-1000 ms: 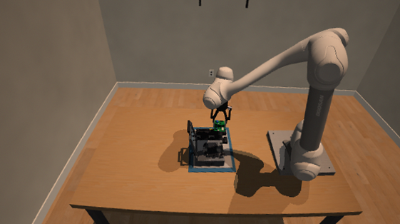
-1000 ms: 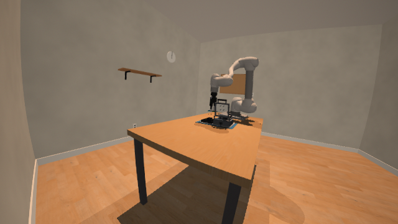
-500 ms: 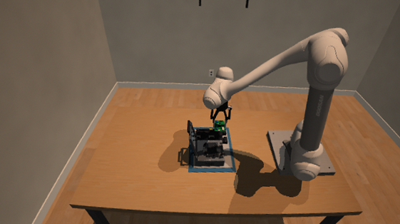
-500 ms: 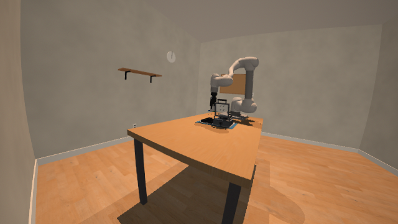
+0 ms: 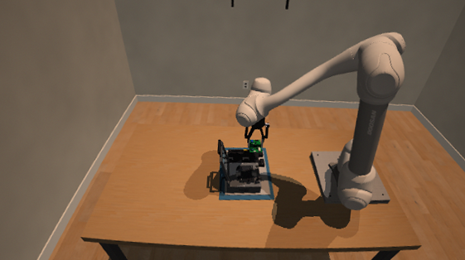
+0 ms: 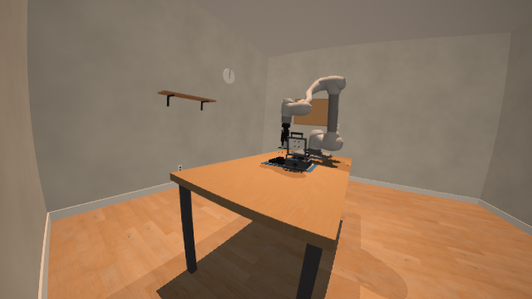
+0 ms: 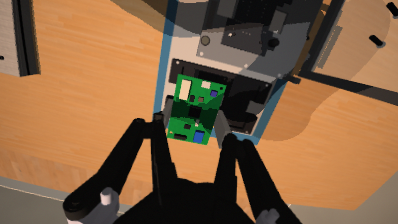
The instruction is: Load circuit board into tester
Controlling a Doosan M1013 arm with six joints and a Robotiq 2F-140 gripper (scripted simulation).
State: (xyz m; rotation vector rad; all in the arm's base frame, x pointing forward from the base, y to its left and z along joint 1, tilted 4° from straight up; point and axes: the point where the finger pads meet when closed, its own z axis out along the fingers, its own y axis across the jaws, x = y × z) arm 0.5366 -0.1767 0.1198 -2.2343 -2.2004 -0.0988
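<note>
My hand is 20 mm above the green circuit board. Round my hand: dark block 230 mm to the left, 50 mm below; then tester lid 190 mm ahead, 170 mm to the left, 40 mm above.
</note>
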